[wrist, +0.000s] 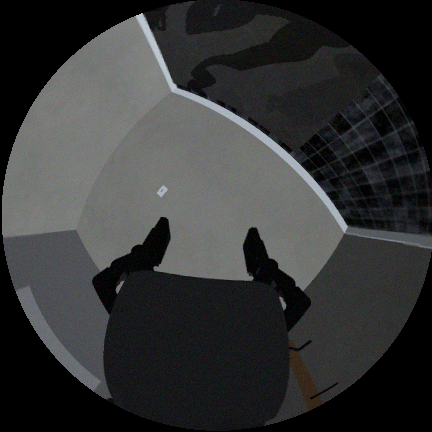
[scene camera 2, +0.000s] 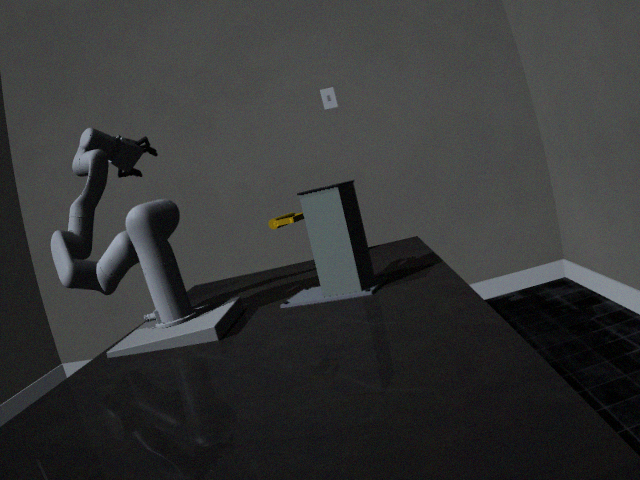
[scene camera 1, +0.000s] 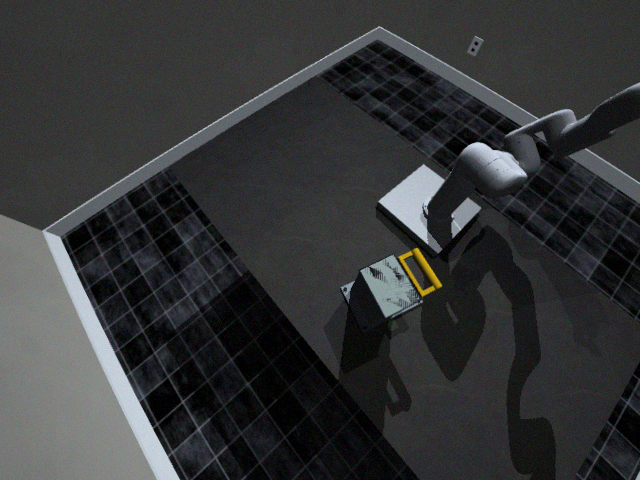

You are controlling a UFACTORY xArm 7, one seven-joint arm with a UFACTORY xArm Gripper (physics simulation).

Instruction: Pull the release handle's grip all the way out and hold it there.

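The release handle's yellow grip is a bar on two arms that sticks out from the side of a pale green upright box, on the side toward the robot's base. The box stands on a light base plate. My gripper is open, with nothing between its fingers. It is up in the air above the robot's base side, higher than the grip and well apart from it. The gripper does not show in scene camera 1, and the grip does not show in the wrist view.
The arm's white mounting slab lies on the dark table top, near the box. The arm rises from it and bends back on itself. Walls with white skirting and dark floor tiles surround the table.
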